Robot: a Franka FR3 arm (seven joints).
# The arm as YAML. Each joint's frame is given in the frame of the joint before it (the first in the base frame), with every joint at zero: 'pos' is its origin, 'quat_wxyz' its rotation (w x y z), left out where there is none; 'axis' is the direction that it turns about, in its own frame. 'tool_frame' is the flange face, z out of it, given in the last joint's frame.
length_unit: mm
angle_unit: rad
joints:
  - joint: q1
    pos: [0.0, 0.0, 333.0]
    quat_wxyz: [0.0, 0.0, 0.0, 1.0]
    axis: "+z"
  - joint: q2
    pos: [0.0, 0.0, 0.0]
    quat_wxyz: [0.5, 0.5, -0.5, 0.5]
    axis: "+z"
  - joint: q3
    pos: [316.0, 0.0, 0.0]
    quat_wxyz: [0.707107, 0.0, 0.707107, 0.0]
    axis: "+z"
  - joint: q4
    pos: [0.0, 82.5, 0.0]
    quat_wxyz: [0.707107, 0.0, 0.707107, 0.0]
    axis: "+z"
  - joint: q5
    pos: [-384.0, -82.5, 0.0]
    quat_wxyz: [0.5, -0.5, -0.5, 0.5]
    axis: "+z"
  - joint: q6
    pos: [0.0, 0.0, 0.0]
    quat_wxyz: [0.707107, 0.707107, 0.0, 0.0]
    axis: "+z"
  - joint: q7
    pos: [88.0, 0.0, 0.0]
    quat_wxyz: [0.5, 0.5, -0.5, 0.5]
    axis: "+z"
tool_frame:
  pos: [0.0, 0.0, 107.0]
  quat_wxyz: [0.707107, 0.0, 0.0, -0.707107]
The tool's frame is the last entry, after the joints.
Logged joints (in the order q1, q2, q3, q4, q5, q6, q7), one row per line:
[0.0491, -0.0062, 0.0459, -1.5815, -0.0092, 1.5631, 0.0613]
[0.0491, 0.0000, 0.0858, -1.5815, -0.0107, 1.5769, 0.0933]
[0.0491, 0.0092, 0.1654, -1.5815, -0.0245, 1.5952, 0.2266]
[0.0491, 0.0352, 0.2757, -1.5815, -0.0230, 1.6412, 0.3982]
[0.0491, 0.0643, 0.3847, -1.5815, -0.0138, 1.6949, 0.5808]
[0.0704, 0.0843, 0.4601, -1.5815, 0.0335, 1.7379, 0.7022]
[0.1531, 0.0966, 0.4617, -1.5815, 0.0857, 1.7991, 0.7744]
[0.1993, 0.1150, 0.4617, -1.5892, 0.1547, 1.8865, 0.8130]
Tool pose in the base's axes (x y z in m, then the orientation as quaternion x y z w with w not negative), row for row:
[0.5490, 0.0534, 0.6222, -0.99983, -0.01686, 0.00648, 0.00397]
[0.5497, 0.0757, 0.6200, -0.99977, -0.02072, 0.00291, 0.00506]
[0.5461, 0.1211, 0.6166, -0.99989, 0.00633, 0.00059, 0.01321]
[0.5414, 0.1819, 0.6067, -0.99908, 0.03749, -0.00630, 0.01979]
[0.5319, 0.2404, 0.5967, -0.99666, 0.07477, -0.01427, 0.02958]
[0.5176, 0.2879, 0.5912, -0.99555, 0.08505, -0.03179, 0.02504]
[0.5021, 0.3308, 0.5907, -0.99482, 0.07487, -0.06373, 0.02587]
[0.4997, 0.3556, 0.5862, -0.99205, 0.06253, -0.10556, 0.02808]
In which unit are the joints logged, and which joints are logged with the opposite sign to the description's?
The joints are logged in radians. Opposite sign: q5.
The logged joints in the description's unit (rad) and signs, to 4 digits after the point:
[0.0491, -0.0062, 0.0459, -1.5815, 0.0092, 1.5631, 0.0613]
[0.0491, 0.0000, 0.0858, -1.5815, 0.0107, 1.5769, 0.0933]
[0.0491, 0.0092, 0.1654, -1.5815, 0.0245, 1.5952, 0.2266]
[0.0491, 0.0352, 0.2757, -1.5815, 0.0230, 1.6412, 0.3982]
[0.0491, 0.0643, 0.3847, -1.5815, 0.0138, 1.6949, 0.5808]
[0.0704, 0.0843, 0.4601, -1.5815, -0.0335, 1.7379, 0.7022]
[0.1531, 0.0966, 0.4617, -1.5815, -0.0857, 1.7991, 0.7744]
[0.1993, 0.1150, 0.4617, -1.5892, -0.1547, 1.8865, 0.8130]

